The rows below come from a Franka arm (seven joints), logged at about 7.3 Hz.
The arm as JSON. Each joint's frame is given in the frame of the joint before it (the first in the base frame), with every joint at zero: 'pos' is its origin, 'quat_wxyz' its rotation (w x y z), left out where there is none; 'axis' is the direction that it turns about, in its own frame. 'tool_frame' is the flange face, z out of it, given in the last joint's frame.
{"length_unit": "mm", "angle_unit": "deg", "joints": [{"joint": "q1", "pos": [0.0, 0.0, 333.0], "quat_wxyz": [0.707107, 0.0, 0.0, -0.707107], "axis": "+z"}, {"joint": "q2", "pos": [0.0, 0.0, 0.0], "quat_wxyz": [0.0, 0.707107, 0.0, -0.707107], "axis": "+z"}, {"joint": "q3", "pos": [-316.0, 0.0, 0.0], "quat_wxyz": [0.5, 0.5, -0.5, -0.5], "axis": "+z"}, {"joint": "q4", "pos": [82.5, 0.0, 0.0], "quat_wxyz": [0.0, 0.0, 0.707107, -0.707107], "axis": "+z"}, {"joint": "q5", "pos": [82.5, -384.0, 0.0], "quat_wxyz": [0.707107, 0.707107, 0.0, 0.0], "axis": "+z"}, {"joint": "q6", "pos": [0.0, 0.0, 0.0], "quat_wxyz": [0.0, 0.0, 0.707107, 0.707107], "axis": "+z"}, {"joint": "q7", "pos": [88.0, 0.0, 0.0], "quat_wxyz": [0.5, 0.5, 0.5, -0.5], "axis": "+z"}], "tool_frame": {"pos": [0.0, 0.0, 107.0], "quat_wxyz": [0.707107, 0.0, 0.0, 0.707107]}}
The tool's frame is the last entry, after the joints.
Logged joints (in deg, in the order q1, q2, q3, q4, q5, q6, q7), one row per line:
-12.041 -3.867 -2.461 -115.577 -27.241 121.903 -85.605
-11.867 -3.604 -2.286 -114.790 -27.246 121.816 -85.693
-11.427 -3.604 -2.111 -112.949 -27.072 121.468 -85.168
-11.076 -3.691 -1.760 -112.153 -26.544 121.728 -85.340
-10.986 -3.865 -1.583 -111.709 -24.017 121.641 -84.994
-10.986 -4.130 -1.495 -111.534 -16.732 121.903 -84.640
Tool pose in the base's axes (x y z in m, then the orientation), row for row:
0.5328 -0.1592 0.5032 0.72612 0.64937 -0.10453 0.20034
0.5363 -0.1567 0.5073 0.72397 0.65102 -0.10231 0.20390
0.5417 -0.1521 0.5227 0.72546 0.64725 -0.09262 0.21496
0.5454 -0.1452 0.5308 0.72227 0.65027 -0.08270 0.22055
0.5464 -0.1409 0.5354 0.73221 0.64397 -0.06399 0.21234
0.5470 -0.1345 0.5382 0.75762 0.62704 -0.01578 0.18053
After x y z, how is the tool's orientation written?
As a quaternion, x y z w.
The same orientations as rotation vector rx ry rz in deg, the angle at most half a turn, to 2 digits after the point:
116.28 103.99 -16.74
115.71 104.05 -16.35
115.27 102.84 -14.72
114.42 103.01 -13.10
116.50 102.46 -10.18
122.63 101.49 -2.55

